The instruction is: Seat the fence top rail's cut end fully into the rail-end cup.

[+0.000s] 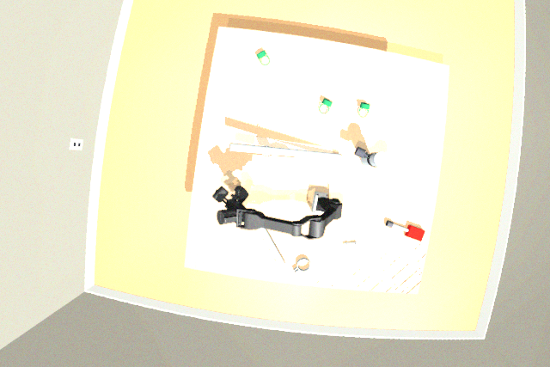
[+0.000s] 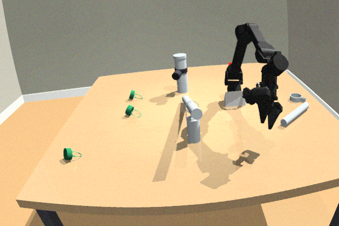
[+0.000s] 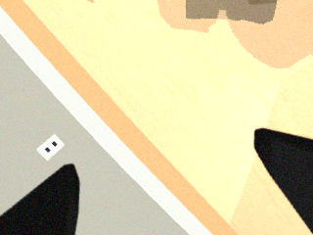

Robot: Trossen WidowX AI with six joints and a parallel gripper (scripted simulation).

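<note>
My gripper tip is 310 mm short of the dark rail-end cup, 610 mm to the left of it and 10 mm above it. The rest, counted from my gripper tip: grey tube: 230 mm behind, 270 mm to the right, 110 mm below; short grey post: 240 mm ahead, 160 mm to the right, 20 mm below; band ring: 300 mm behind, 450 mm to the right, 120 mm below.
</note>
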